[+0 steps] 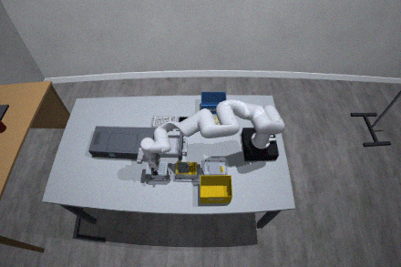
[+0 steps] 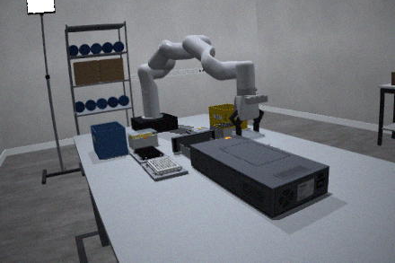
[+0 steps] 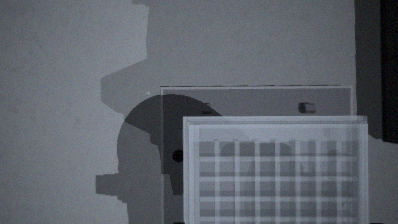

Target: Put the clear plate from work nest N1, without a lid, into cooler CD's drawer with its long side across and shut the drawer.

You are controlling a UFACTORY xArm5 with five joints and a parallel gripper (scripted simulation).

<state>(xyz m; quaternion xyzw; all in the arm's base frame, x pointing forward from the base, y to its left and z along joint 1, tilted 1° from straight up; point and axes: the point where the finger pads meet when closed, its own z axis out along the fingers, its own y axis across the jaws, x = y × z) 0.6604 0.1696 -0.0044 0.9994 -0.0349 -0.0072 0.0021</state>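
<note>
The cooler drawer is 180 mm to the right of my hand, 50 mm behind it and 40 mm below it. Round my hand: grey work nest N1: 70 mm below; then yellow tip rack: 190 mm behind, 20 mm below; then clear plate: 10 mm below.
</note>
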